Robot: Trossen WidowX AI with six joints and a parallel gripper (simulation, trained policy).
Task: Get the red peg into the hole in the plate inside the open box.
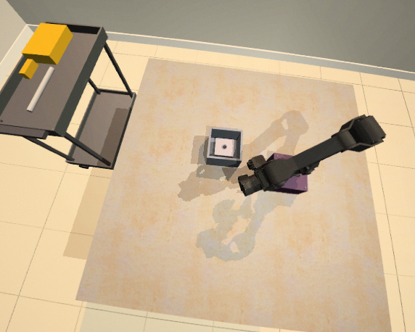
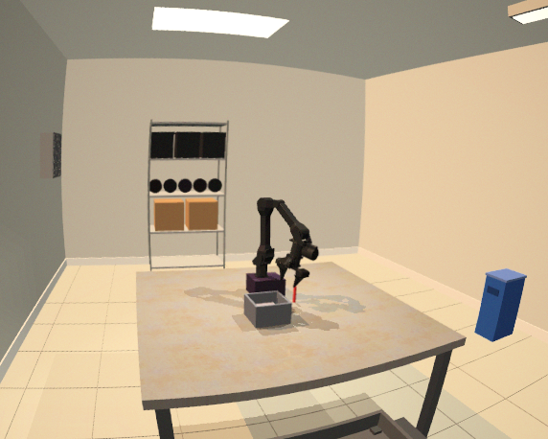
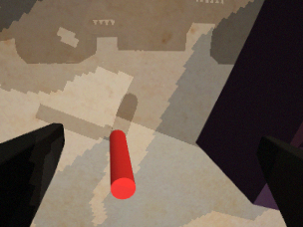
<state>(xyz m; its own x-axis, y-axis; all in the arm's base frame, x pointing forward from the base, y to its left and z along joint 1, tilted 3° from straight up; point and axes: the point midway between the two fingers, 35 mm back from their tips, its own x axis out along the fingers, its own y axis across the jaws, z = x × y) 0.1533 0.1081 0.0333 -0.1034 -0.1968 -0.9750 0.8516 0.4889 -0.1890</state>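
Right now my gripper tip is 6 cm above the red peg and 4 cm to the right of it. From my gripper tip the other things lie so: grey box (18 cm ahead, 13 cm to the right, 7 cm below).
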